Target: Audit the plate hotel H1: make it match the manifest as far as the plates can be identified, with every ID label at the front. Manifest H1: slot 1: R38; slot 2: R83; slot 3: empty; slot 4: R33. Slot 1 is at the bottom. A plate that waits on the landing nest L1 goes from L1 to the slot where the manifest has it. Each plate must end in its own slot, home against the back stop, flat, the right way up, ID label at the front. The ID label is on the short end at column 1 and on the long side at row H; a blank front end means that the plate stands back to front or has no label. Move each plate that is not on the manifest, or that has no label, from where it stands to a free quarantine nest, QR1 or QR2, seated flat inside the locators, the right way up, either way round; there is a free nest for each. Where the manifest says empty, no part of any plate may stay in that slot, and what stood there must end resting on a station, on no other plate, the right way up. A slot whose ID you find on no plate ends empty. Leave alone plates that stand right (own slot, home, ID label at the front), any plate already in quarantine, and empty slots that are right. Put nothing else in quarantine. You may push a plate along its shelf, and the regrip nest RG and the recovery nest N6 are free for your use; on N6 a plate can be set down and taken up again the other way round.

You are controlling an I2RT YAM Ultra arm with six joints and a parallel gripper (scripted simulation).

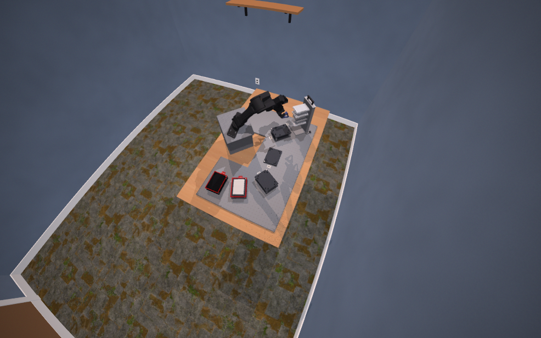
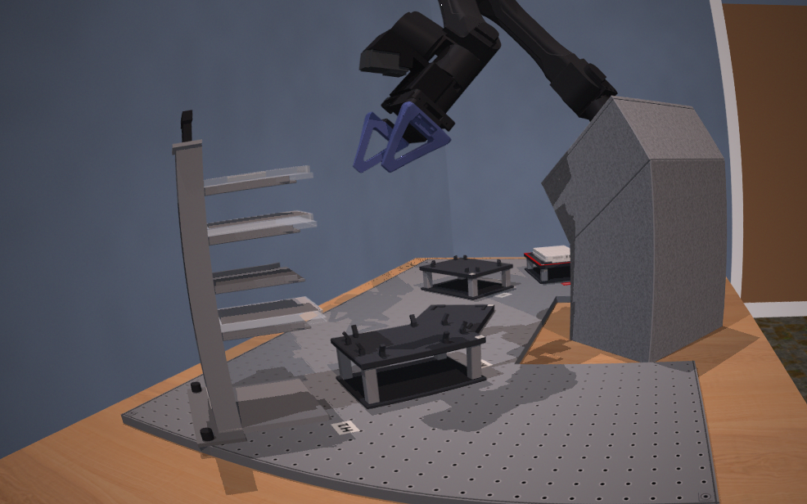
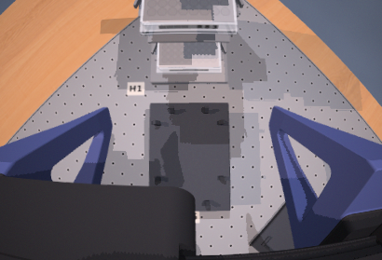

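My hand is 22 cm above the regrip nest RG, 2 cm past it and 1 cm to the left of it. From my hand the other things lie so: plate hotel H1: 19 cm ahead, 14 cm to the left, 12 cm below; then flat nest N6: 28 cm to the right, 27 cm below, 3 cm behind; then H1 tag: 28 cm below, 14 cm to the left, 2 cm ahead.
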